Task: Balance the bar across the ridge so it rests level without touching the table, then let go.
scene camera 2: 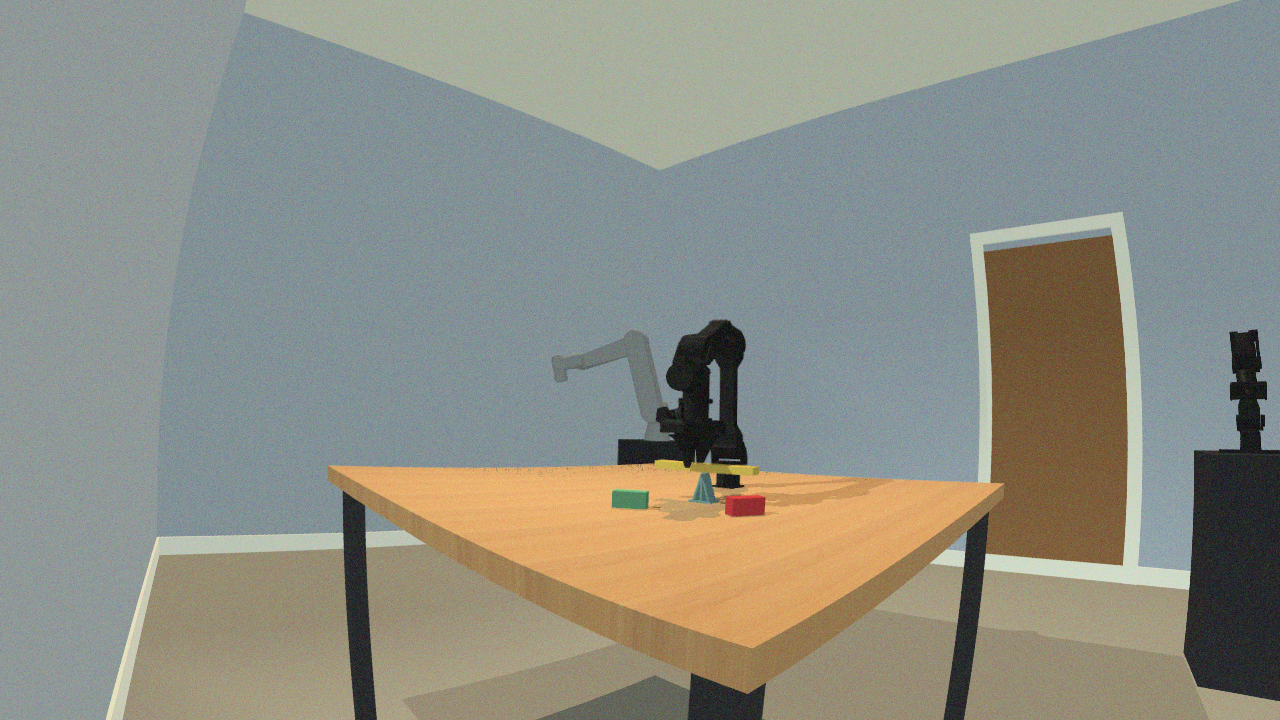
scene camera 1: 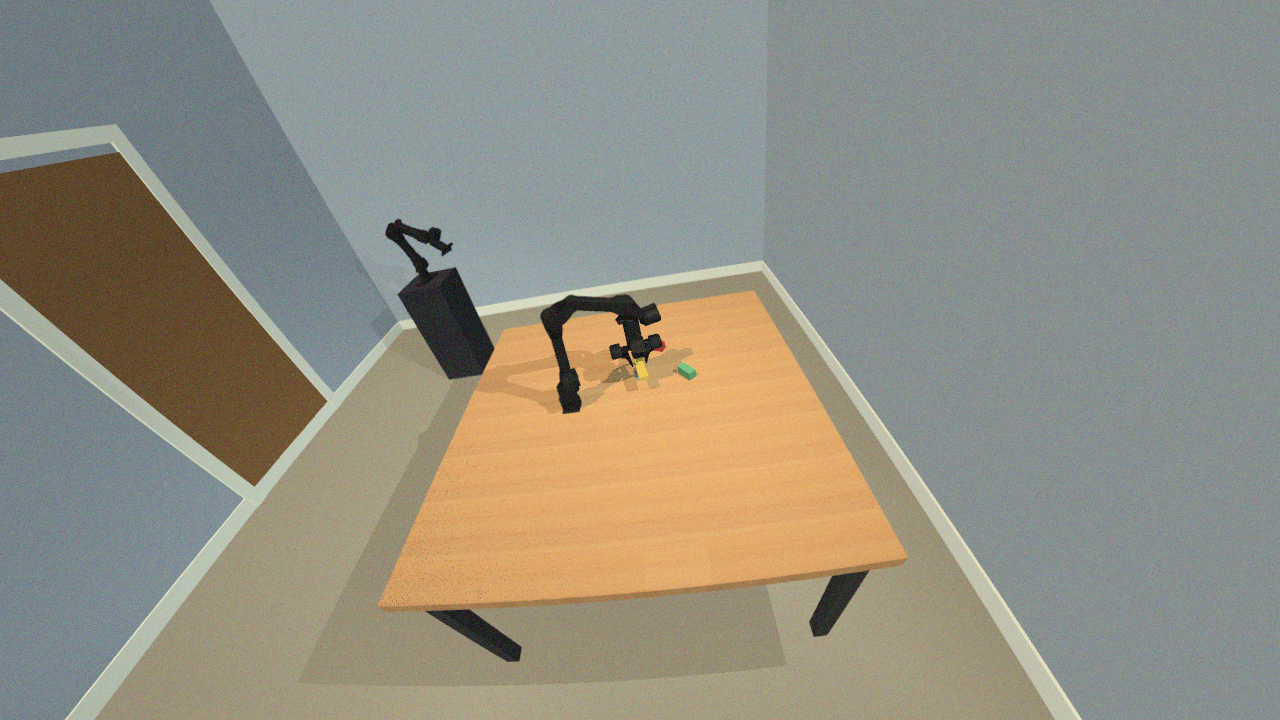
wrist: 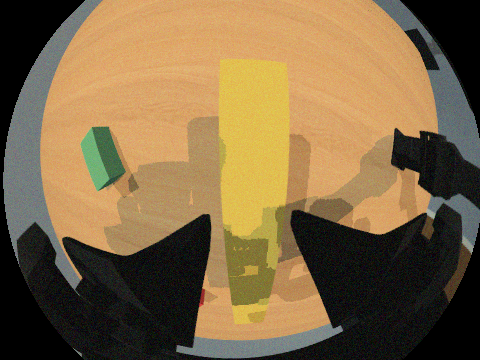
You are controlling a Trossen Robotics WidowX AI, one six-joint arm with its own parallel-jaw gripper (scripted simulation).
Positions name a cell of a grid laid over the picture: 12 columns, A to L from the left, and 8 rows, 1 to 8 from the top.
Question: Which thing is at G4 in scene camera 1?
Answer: My gripper.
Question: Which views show my gripper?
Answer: Scene camera 2, scene camera 1 and the wrist view: all of them.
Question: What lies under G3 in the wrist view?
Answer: A yellow bar.
